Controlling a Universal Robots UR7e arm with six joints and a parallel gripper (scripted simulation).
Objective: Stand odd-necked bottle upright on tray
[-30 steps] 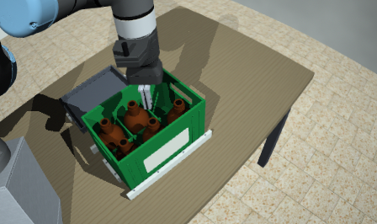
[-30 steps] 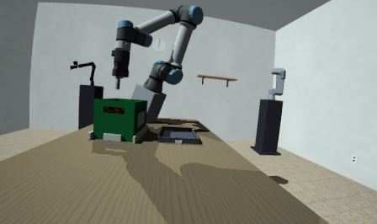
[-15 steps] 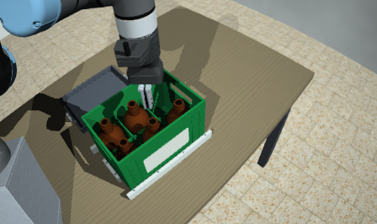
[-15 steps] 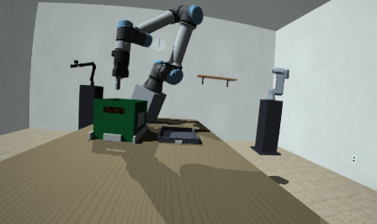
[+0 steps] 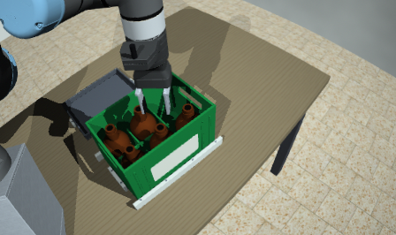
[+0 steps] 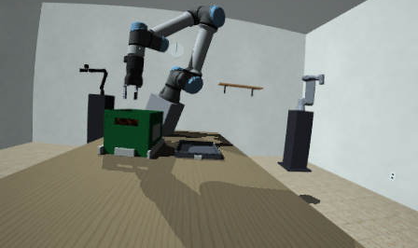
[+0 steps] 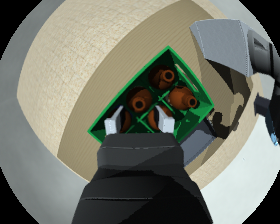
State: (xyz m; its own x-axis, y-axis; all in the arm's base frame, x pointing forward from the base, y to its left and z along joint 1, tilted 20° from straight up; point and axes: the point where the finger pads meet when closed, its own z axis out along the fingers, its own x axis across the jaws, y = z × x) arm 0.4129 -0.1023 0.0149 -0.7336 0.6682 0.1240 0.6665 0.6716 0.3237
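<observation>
The crate lies 16 cm below my hand and 4 cm to the left of it. Round my hand: dark grey tray (33 cm to the left, 23 cm below, 4 cm behind).
</observation>
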